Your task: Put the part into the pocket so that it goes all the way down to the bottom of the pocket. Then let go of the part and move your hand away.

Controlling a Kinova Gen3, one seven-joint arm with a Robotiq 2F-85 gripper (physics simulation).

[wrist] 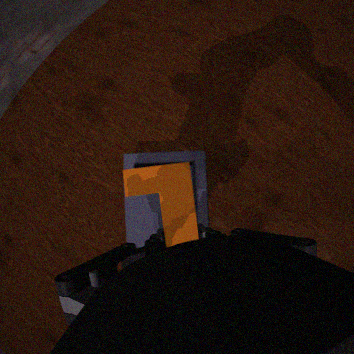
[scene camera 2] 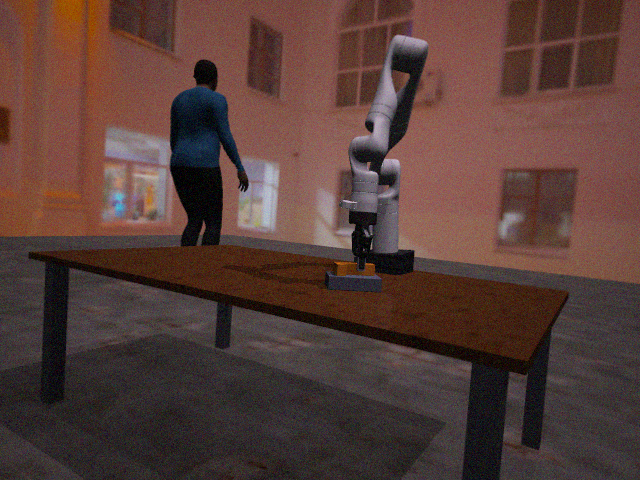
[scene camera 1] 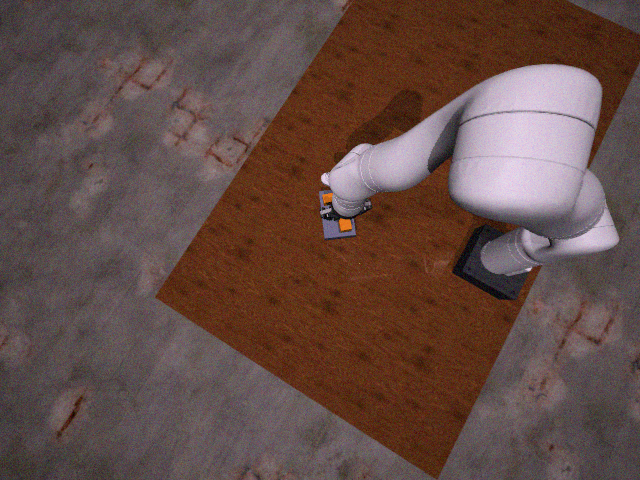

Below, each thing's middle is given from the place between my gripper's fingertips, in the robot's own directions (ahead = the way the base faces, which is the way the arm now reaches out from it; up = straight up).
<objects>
I see my gripper 20 mm short of the orange L-shaped part [wrist: 172, 181] and 10 mm to the left of it.
</objects>
